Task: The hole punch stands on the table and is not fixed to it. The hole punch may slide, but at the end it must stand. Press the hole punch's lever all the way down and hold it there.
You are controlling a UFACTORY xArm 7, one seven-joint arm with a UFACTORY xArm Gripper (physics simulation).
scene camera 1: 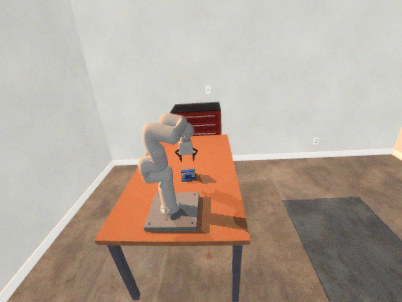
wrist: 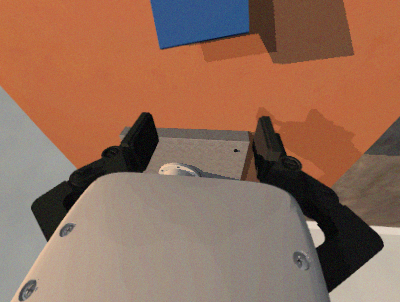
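Where they show: gripper, fingertip midpoint: (scene camera 1: 187,160) (wrist: 203,128); arm's base, link origin: (scene camera 1: 170,207).
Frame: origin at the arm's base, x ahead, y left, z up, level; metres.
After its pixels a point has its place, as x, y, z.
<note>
The blue hole punch (scene camera 1: 188,175) @[0.415, -0.034, -0.024] (wrist: 202,20) @[0.381, -0.045, 0.042] stands on the orange table, in front of the robot's base. In the scene view it is small, with a grey part between blue parts; how far its lever is raised cannot be told. In the wrist view part of it shows as a blue surface at the top edge, and the rest is cut off. My gripper (scene camera 1: 187,159) @[0.323, -0.064, 0.168] (wrist: 203,128) @[0.323, -0.064, 0.168] is open, with nothing between its fingers. It hangs in the air above the table, apart from the hole punch, and appears above and behind it in the scene view.
The orange table (scene camera 1: 135,200) @[0.088, 0.295, -0.036] (wrist: 65,75) @[0.261, 0.249, -0.036] carries the grey base plate (scene camera 1: 172,224) @[-0.137, -0.053, -0.002] (wrist: 215,155) @[0.113, -0.094, 0.002] of the arm at its near end. A red drawer cabinet (scene camera 1: 207,120) with a black top stands beyond the table's far end. A dark mat (scene camera 1: 345,240) lies on the floor to the right.
</note>
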